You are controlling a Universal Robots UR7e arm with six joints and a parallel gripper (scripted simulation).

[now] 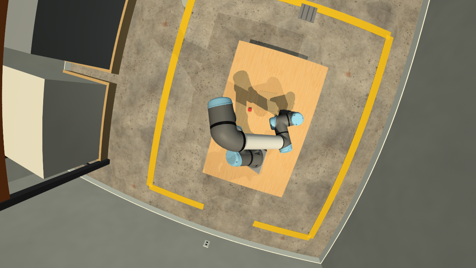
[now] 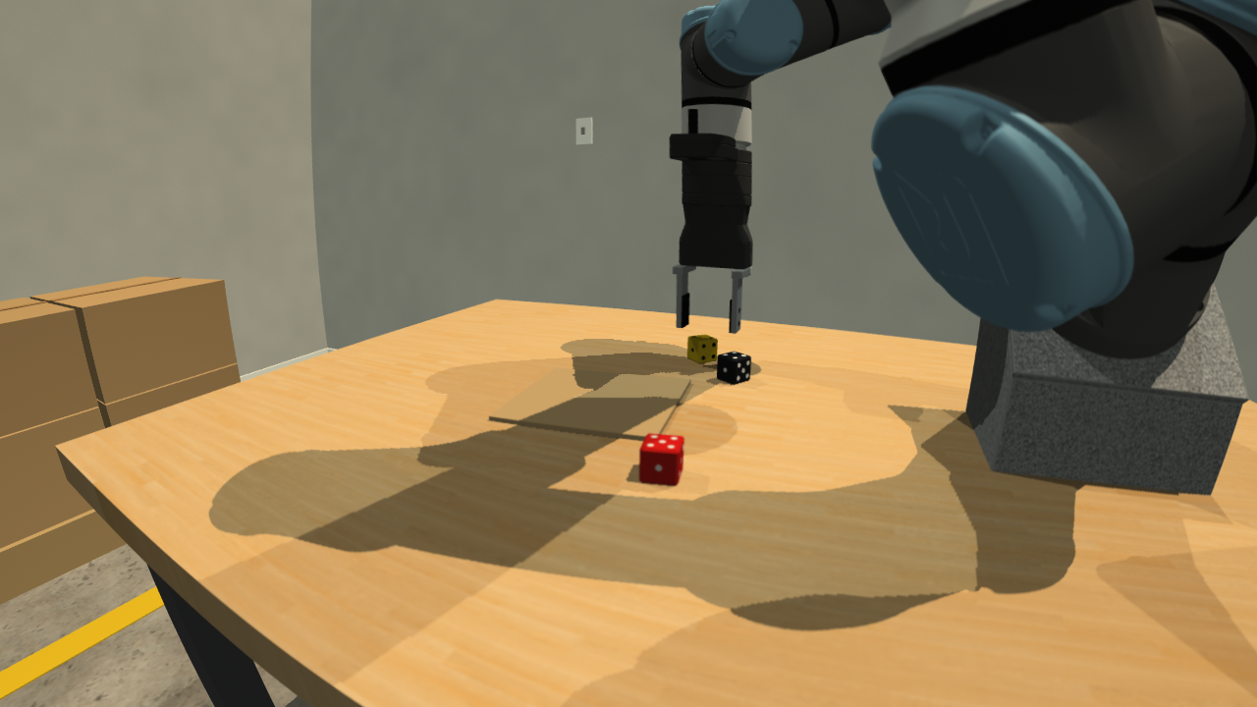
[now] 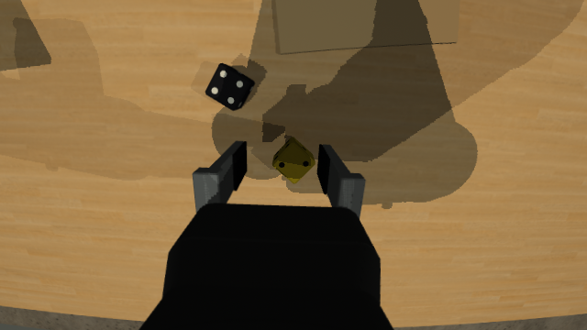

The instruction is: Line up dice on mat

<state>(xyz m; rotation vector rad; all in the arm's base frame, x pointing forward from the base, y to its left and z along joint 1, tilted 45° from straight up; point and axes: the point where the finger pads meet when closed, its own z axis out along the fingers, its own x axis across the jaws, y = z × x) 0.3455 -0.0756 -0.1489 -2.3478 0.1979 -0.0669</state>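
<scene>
The yellow die is 10 mm ahead of my hand, 10 mm to the right of it and 40 mm below it. The rest, counted from my hand: tan mat: 70 mm ahead, 140 mm to the left, 50 mm below; red die: 10 mm behind, 260 mm to the left, 40 mm below; black die: 30 mm behind, 50 mm to the left, 40 mm below.
</scene>
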